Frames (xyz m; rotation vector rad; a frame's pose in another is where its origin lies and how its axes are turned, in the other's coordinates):
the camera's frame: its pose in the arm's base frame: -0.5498 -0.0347 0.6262 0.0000 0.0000 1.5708
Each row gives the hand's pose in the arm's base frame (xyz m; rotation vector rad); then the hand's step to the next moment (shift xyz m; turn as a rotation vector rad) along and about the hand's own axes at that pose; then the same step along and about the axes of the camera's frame.
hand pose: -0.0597 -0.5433 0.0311 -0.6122 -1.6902 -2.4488
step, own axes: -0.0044 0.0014 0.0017 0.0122 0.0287 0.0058
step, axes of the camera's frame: 0.0004 -0.0049 0.0001 -0.0038 0.0008 0.0315
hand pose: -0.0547 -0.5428 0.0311 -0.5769 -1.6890 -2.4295
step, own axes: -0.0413 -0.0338 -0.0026 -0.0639 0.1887 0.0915
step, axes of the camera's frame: 0.0054 -0.0267 -0.0460 0.0082 -0.1399 0.1686
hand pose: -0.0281 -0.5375 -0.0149 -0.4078 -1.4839 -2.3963
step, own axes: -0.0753 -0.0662 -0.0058 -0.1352 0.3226 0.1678
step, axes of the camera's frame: 0.0303 -0.0428 -0.0857 0.0268 -0.2639 0.2831
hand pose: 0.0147 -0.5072 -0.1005 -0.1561 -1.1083 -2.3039
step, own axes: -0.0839 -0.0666 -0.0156 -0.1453 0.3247 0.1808
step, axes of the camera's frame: 0.0584 -0.0357 -0.0839 0.0399 -0.2717 0.2895
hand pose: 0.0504 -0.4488 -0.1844 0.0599 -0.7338 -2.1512
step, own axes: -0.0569 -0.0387 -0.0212 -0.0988 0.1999 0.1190
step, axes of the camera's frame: 0.0500 -0.0154 -0.0494 0.0352 -0.1711 0.1827
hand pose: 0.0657 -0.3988 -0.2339 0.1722 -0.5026 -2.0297
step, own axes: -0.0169 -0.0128 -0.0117 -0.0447 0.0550 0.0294
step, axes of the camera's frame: 0.0167 -0.0018 -0.0174 0.0239 -0.0568 0.0457
